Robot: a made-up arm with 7 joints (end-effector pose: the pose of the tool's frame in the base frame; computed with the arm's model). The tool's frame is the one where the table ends. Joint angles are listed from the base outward.
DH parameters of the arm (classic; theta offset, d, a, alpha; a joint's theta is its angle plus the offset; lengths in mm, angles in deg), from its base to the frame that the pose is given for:
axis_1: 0 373 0 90
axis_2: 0 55 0 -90
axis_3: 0 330 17 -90
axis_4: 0 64 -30 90
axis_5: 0 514 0 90
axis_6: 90 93 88 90
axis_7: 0 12 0 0
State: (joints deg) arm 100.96 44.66 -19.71 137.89 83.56 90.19 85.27
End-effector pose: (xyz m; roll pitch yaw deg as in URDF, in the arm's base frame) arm 0.1415 0.3127 0.5159 152.04 84.52 -120.42
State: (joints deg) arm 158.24 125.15 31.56 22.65 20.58 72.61 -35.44
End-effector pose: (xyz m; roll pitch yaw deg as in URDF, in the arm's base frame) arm 0.7520 -0.2854 0.0090 108.25 80.07 61.55
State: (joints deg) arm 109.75 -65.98 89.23 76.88 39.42 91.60 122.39
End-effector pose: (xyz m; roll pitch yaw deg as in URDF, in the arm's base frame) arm -0.5950 0.2896 0.5065 84.42 41.55 -87.82
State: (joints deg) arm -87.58 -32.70 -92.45 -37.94 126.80 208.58 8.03
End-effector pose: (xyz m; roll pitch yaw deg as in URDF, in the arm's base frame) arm 0.1874 -0.4930 0.8664 33.78 65.05 175.24
